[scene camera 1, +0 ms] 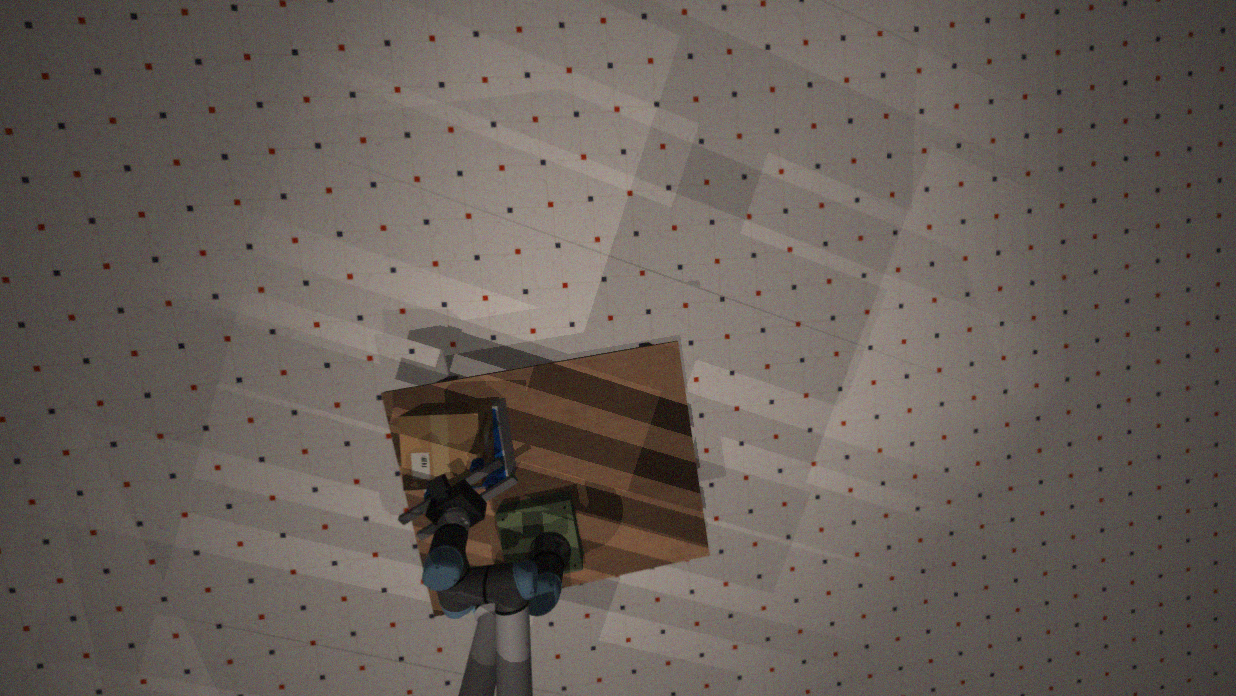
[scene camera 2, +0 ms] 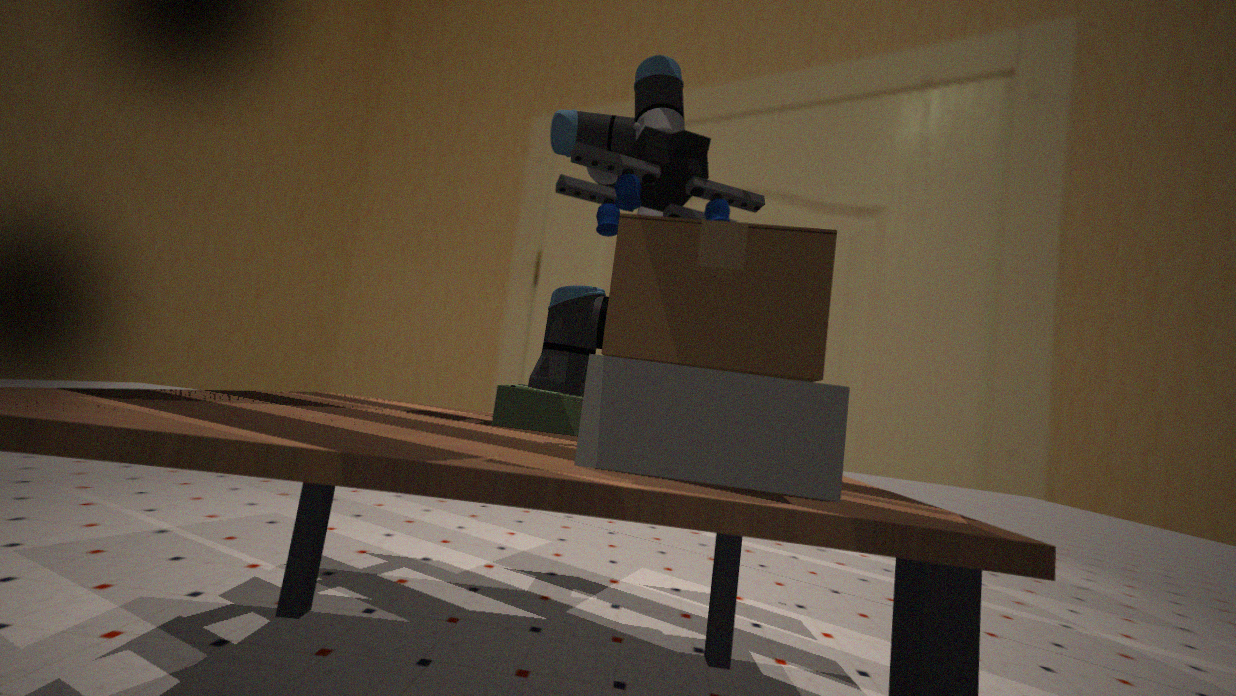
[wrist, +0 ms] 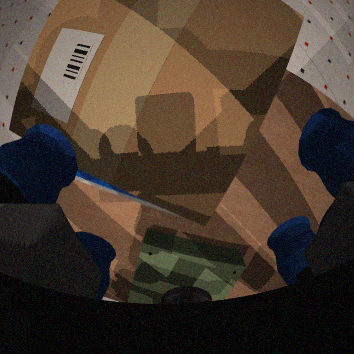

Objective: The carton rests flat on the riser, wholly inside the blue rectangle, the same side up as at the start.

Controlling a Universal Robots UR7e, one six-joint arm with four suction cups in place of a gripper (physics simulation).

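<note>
The brown carton (scene camera 1: 441, 432) (scene camera 2: 717, 298) (wrist: 150, 65) stands upright on the grey riser (scene camera 2: 717, 427), with its taped, barcode-labelled top up. It looks slightly turned against the riser. A strip of the blue rectangle (scene camera 1: 496, 427) (wrist: 102, 184) shows beside one carton side; the rest is hidden under the carton, so I cannot tell whether the carton is wholly inside. My gripper (scene camera 1: 455, 501) (scene camera 2: 664, 205) (wrist: 190, 200) has its suction off and holds nothing. Its blue cups are near the carton's top level, towards the arm's side; the carton partly hides one cup in scene camera 2.
The riser stands near a corner of the wooden table (scene camera 1: 618, 380) (scene camera 2: 389, 462). A green base block (scene camera 1: 518, 518) (scene camera 2: 536, 410) (wrist: 200, 265) under the arm stands close by the riser. A pale door (scene camera 2: 951, 302) is in the wall behind.
</note>
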